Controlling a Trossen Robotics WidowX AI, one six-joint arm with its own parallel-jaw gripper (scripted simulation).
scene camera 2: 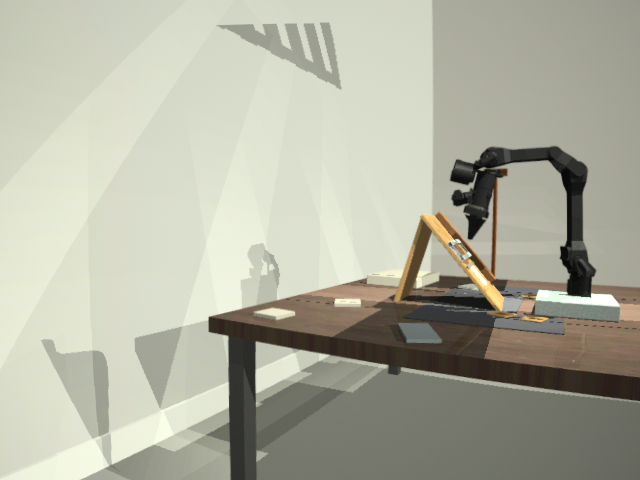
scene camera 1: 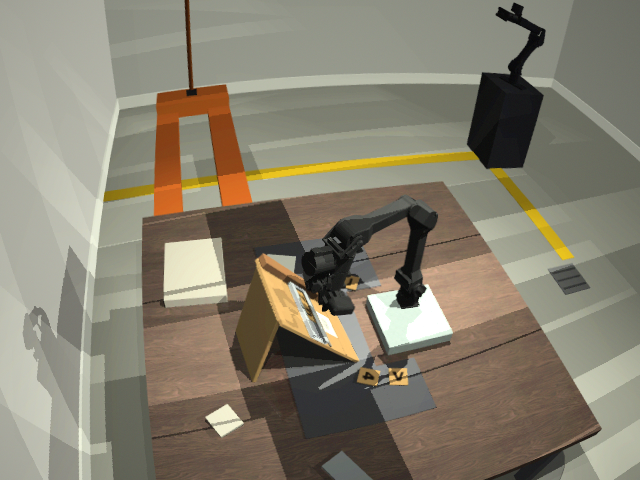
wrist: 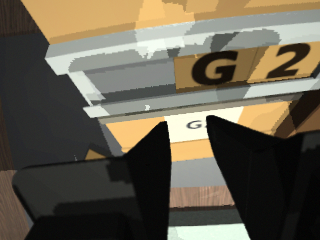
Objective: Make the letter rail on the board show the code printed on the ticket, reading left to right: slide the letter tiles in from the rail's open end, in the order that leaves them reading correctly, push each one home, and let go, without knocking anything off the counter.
Scene:
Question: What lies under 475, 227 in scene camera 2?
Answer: The gripper.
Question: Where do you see a cream box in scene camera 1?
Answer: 194, 274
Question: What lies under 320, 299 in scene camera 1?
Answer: The gripper.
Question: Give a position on a slanted wooden board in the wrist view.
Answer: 123, 64

